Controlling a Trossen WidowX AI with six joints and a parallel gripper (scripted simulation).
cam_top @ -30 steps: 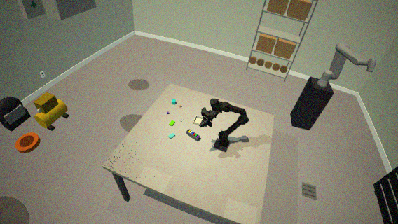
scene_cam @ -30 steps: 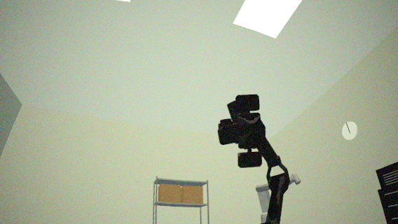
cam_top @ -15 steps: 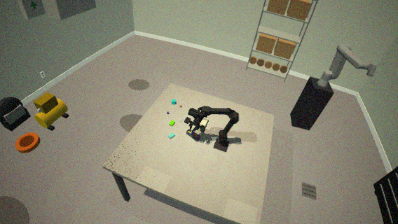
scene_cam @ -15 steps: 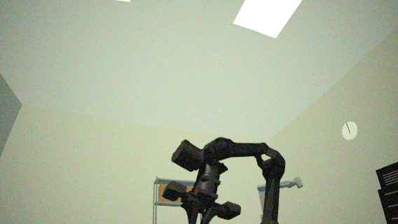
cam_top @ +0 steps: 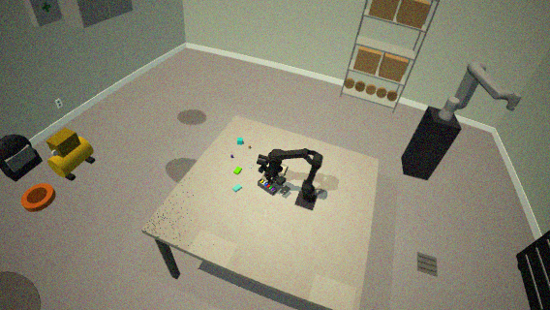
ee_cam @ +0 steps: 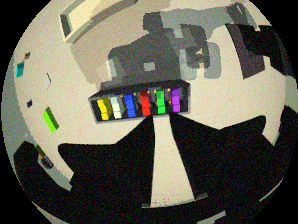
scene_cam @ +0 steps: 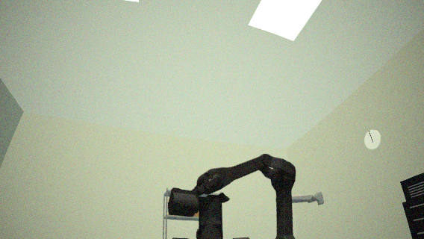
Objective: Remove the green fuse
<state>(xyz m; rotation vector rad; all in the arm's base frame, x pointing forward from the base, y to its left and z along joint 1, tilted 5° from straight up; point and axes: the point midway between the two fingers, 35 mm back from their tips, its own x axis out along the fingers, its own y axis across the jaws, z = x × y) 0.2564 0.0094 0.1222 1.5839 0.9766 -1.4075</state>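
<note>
My gripper tip is 5 cm above the green fuse. Round my gripper tip: tray 22 cm to the right, 7 cm below; purple fuse 5 cm below, 2 cm behind, 1 cm to the left; red fuse 5 cm below, 1 cm to the right, 1 cm ahead.
</note>
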